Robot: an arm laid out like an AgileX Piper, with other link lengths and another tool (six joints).
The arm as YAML. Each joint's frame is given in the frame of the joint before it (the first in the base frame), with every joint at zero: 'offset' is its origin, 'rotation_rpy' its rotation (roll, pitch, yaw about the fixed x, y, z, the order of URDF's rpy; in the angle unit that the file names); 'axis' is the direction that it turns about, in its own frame. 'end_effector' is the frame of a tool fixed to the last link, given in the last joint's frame.
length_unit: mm
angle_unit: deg
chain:
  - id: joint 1
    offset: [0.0, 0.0, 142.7]
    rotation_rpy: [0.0, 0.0, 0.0]
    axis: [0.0, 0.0, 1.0]
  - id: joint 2
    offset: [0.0, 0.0, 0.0]
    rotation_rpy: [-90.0, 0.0, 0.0]
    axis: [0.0, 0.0, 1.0]
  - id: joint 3
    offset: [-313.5, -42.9, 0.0]
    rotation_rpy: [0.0, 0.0, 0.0]
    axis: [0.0, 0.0, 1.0]
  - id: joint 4
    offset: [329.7, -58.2, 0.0]
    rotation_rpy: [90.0, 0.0, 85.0]
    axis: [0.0, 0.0, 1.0]
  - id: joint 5
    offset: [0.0, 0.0, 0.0]
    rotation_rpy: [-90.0, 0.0, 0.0]
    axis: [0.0, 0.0, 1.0]
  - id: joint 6
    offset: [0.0, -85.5, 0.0]
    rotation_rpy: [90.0, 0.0, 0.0]
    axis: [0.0, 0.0, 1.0]
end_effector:
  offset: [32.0, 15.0, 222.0]
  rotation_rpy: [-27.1, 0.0, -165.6]
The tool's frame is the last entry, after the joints.
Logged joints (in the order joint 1, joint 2, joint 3, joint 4, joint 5, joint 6), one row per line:
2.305 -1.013 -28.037 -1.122 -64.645 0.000
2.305 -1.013 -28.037 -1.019 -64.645 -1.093
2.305 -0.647 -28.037 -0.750 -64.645 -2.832
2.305 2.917 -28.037 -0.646 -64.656 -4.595
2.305 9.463 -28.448 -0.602 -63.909 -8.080
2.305 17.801 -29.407 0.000 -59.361 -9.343
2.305 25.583 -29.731 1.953 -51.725 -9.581
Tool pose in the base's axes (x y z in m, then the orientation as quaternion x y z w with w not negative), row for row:
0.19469 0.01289 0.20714 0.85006 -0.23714 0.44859 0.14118
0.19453 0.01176 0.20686 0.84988 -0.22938 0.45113 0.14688
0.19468 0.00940 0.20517 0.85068 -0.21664 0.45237 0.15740
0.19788 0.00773 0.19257 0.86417 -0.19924 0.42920 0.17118
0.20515 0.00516 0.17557 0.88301 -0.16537 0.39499 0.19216
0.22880 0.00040 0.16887 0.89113 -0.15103 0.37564 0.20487
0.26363 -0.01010 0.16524 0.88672 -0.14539 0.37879 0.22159
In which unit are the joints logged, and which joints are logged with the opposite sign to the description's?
The joints are logged in degrees. Opposite sign: joint 1, joint 4, joint 5.
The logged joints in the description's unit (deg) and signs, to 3 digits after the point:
-2.305 -1.013 -28.037 1.122 64.645 0.000
-2.305 -1.013 -28.037 1.019 64.645 -1.093
-2.305 -0.647 -28.037 0.750 64.645 -2.832
-2.305 2.917 -28.037 0.646 64.656 -4.595
-2.305 9.463 -28.448 0.602 63.909 -8.080
-2.305 17.801 -29.407 0.000 59.361 -9.343
-2.305 25.583 -29.731 -1.953 51.725 -9.581

